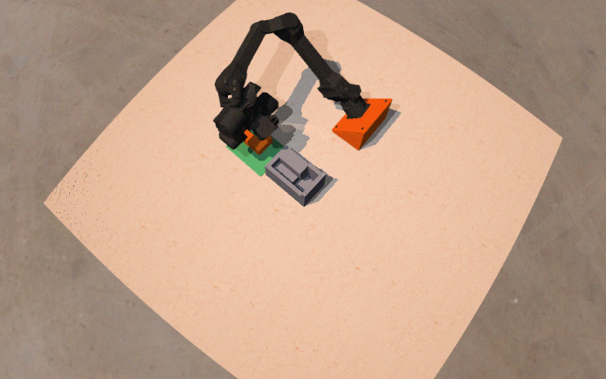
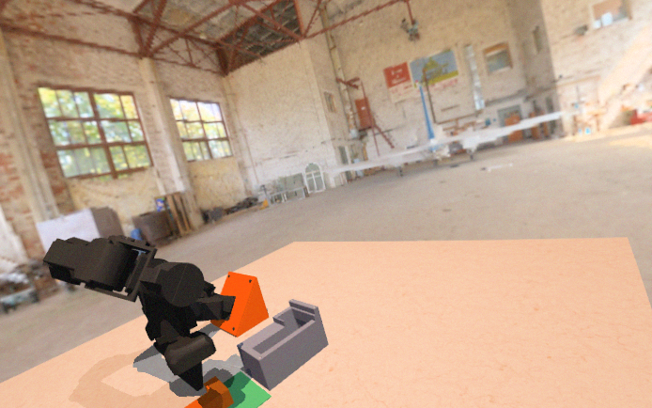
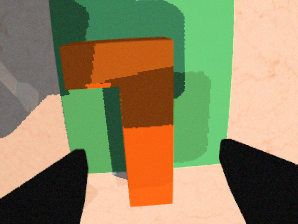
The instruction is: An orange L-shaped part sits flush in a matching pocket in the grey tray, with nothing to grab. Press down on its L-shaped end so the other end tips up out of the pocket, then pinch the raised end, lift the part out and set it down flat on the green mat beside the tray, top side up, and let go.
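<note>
The orange L-shaped part is 4 cm below my gripper tip, 2 cm to the left of it and 1 cm behind it. The rest, counted from my gripper tip: green mat (9 cm below, 2 cm to the left).
</note>
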